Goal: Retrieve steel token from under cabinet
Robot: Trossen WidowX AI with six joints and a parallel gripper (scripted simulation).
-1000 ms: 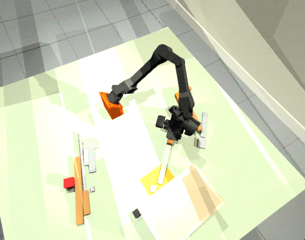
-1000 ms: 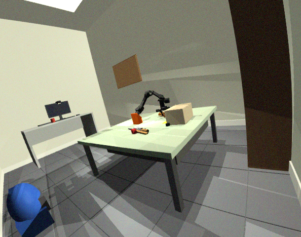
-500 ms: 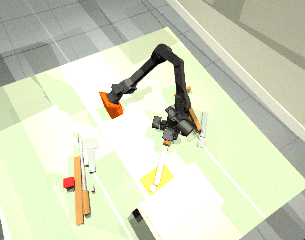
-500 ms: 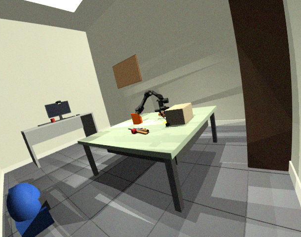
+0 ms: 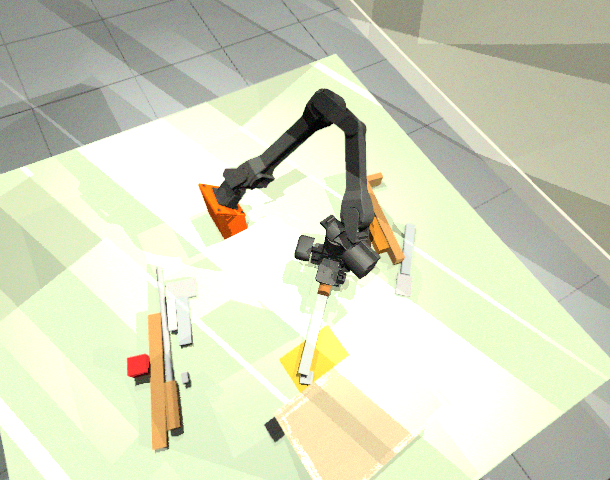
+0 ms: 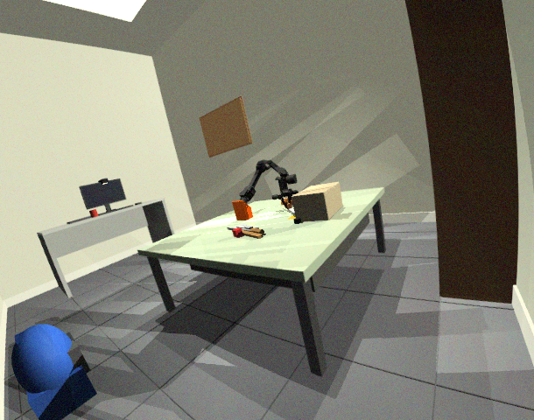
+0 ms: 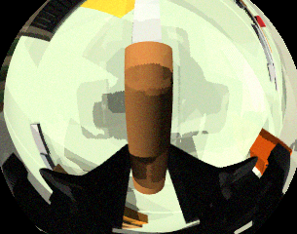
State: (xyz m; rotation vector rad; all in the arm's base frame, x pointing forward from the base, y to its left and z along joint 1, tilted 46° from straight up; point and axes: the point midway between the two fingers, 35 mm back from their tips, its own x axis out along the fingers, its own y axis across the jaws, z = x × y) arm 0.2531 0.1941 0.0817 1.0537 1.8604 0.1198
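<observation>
Right now my gripper tip is 420 mm to the left of the short bar, 40 mm past it and 20 mm above it. From my gripper tip the other things lie so: small grey cube: 430 mm to the right, 110 mm ahead, 20 mm below; orange stick: 170 mm to the left, 100 mm behind, 10 mm below; steel token: 230 mm ahead, 170 mm to the right, 20 mm below.
</observation>
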